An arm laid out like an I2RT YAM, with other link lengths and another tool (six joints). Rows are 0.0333 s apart.
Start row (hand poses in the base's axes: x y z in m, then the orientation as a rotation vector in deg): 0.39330, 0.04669, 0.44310, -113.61, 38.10, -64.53
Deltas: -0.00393, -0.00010, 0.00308, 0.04, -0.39, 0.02; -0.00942, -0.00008, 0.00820, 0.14, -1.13, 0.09; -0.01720, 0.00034, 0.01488, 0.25, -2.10, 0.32; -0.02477, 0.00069, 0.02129, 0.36, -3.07, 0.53; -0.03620, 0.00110, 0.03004, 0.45, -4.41, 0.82; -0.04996, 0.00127, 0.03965, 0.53, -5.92, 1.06; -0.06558, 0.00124, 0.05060, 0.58, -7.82, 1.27; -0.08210, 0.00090, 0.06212, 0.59, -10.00, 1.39; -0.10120, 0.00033, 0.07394, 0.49, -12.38, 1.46; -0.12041, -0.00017, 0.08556, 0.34, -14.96, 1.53
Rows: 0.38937, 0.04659, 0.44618, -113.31, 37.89, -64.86; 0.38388, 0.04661, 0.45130, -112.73, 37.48, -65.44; 0.37610, 0.04703, 0.45798, -111.99, 36.78, -66.13; 0.36853, 0.04738, 0.46439, -111.25, 36.10, -66.82; 0.35710, 0.04779, 0.47314, -110.27, 35.14, -67.80; 0.34334, 0.04796, 0.48275, -109.16, 34.13, -68.96; 0.32772, 0.04793, 0.49370, -107.78, 32.94, -70.47; 0.31120, 0.04759, 0.50522, -106.20, 31.67, -72.28; 0.29210, 0.04702, 0.51704, -104.52, 30.30, -74.32; 0.27289, 0.04652, 0.52866, -102.70, 28.78, -76.52
